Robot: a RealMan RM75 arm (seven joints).
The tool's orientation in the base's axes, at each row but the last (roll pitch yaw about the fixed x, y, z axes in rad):
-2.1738, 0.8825, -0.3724
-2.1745, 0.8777, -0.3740
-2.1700, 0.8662, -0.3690
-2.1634, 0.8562, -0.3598
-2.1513, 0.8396, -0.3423
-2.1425, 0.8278, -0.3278
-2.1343, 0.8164, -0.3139
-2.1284, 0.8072, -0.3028
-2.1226, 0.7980, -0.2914
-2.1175, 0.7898, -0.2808
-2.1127, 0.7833, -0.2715
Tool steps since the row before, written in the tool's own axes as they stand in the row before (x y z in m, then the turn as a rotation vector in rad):
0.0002, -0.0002, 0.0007, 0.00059, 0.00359, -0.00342
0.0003, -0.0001, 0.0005, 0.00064, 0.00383, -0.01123
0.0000, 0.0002, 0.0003, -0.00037, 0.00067, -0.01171
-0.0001, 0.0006, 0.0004, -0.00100, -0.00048, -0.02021
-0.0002, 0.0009, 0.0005, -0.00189, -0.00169, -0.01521
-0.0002, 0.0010, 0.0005, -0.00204, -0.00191, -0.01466
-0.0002, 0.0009, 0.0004, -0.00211, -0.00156, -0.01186
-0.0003, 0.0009, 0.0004, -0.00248, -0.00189, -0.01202
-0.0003, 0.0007, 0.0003, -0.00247, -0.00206, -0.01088
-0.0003, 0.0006, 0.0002, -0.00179, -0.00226, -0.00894
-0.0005, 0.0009, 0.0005, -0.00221, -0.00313, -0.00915
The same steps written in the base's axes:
0.0002, 0.0007, -0.0003, -0.00215, -0.00437, -0.00110
0.0002, 0.0004, -0.0004, -0.00148, -0.01168, 0.00157
-0.0002, 0.0002, -0.0002, 0.00045, -0.01095, 0.00420
-0.0006, 0.0002, -0.0004, 0.00184, -0.01832, 0.00841
-0.0009, 0.0002, -0.0005, 0.00169, -0.01312, 0.00792
-0.0009, 0.0002, -0.0006, 0.00171, -0.01251, 0.00795
-0.0008, 0.0001, -0.0005, 0.00109, -0.01002, 0.00678
-0.0009, 0.0001, -0.0005, 0.00111, -0.00998, 0.00730
-0.0007, 0.0001, -0.0003, 0.00111, -0.00888, 0.00698
-0.0007, 0.0000, -0.0002, 0.00149, -0.00715, 0.00590
-0.0011, 0.0003, -0.0004, 0.00185, -0.00698, 0.00680

